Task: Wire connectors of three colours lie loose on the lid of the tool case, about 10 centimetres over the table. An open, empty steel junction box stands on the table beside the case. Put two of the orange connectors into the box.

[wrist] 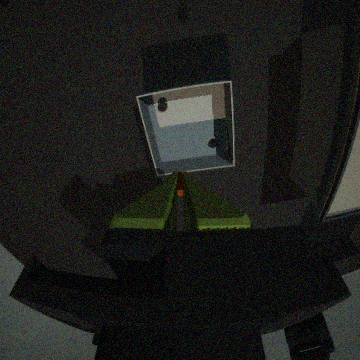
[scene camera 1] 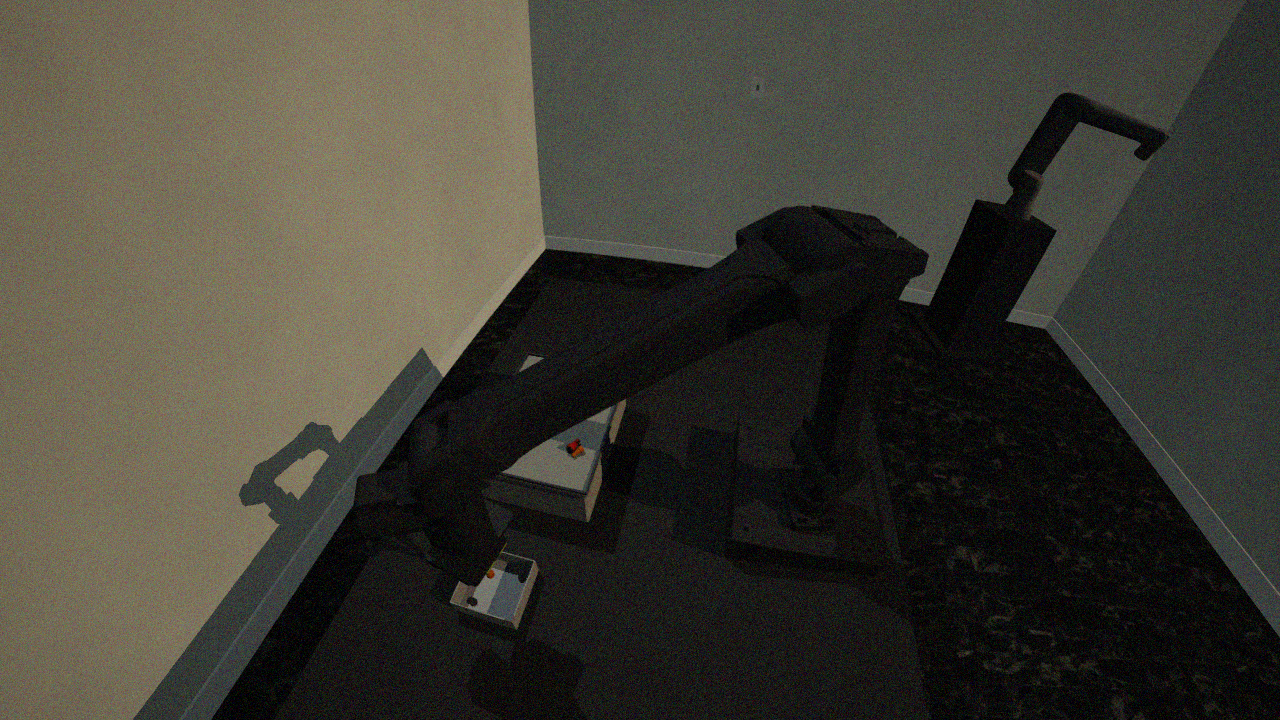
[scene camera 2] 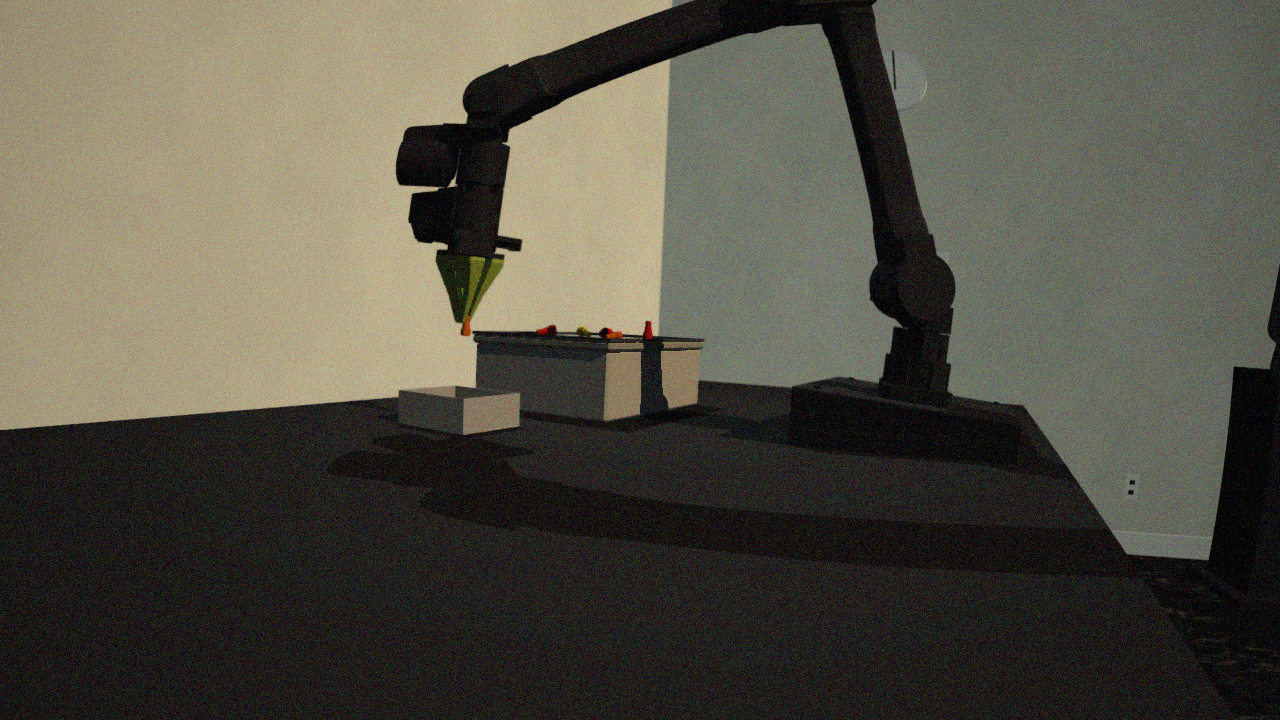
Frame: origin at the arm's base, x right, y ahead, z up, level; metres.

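Seen in the pictures: gripper, fingertip midpoint: [wrist: 179, 178] [scene camera 1: 484, 568] [scene camera 2: 462, 323]; arm's base at its link origin: [scene camera 1: 806, 500] [scene camera 2: 912, 398].
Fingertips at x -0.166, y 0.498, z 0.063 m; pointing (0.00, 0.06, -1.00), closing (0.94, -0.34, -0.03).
Pixels of each thing's top centre, then the offset from my fingertips to it.
- steel junction box at its top centre: [scene camera 2: 459, 391] [wrist: 189, 132] [scene camera 1: 492, 581] dx +0.013, dy +0.009, dz -0.078 m
- pale tool case at its top centre: [scene camera 2: 592, 334] [scene camera 1: 549, 411] dx +0.310, dy -0.042, dz -0.012 m
My gripper [scene camera 2: 462, 318] [wrist: 179, 178] is shut on an orange connector [scene camera 1: 490, 574] [scene camera 2: 465, 328] [wrist: 180, 193], which hangs below the green fingertips. It is well above the height of the steel junction box [scene camera 1: 487, 619] [scene camera 2: 429, 411] [wrist: 233, 125]. In the wrist view the box lies just beyond the fingertips. Two dark round spots show inside the box, and no connector is seen lying there. Another orange connector [scene camera 1: 578, 452] [scene camera 2: 614, 335] lies on the lid, close against a red connector [scene camera 1: 572, 445] [scene camera 2: 605, 331]. My arm hides part of the lid in scene camera 1.
The pale tool case [scene camera 1: 546, 497] [scene camera 2: 554, 380] stands beside the box. On its lid are a red connector [scene camera 2: 546, 331] lying down, a yellow one [scene camera 2: 582, 331] and an upright red one [scene camera 2: 648, 330]. A dark pedestal [scene camera 1: 993, 268] with a jointed arm stands away from the table.
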